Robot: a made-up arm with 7 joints.
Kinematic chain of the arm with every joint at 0, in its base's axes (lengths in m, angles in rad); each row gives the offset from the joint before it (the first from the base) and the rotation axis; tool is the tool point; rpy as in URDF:
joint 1: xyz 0 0 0.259 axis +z
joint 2: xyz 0 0 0 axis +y
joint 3: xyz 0 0 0.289 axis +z
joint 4: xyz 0.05 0 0 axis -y
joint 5: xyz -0.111 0 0.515 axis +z
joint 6: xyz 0 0 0 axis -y
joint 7: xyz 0.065 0 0 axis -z
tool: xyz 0 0 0 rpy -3.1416 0 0
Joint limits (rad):
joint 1: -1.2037..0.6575
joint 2: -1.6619..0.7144
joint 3: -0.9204..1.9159
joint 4: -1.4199..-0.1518
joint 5: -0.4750..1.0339
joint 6: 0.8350..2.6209
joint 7: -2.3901..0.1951
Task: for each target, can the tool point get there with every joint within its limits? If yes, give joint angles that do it. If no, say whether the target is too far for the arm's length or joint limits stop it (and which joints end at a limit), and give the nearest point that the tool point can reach.
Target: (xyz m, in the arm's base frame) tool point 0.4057 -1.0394 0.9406
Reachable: no: too far | nearest point 0.2705 -0.6930 0.7330 | short by 0.426 m
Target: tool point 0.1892 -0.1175 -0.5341
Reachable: no: joint limits stop it (at a limit: joint 2, joint 4, joint 6) | nearest point 0.6280 -0.3900 0.2007 | short by 0.898 m
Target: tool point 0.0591 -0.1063 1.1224
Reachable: yes | joints -0.8456 -0.0826 -0.1056 -0.5278 0.1223 2.4520 -0.1943
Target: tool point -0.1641 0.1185 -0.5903
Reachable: no: joint limits stop it (at a limit: joint 2, joint 3, joint 4, joint 5, joint 6) | nearest point -0.5673 0.4097 -0.0180 | short by 0.758 m
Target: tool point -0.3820 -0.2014 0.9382
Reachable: yes | joints 0.2886 -1.3040 -0.0969 -1.2718 0.8538 2.2661 -1.5784
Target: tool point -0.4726 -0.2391 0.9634
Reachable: yes | joints 0.2581 -0.7842 -0.6182 -0.4491 0.4416 2.1095 -2.0017
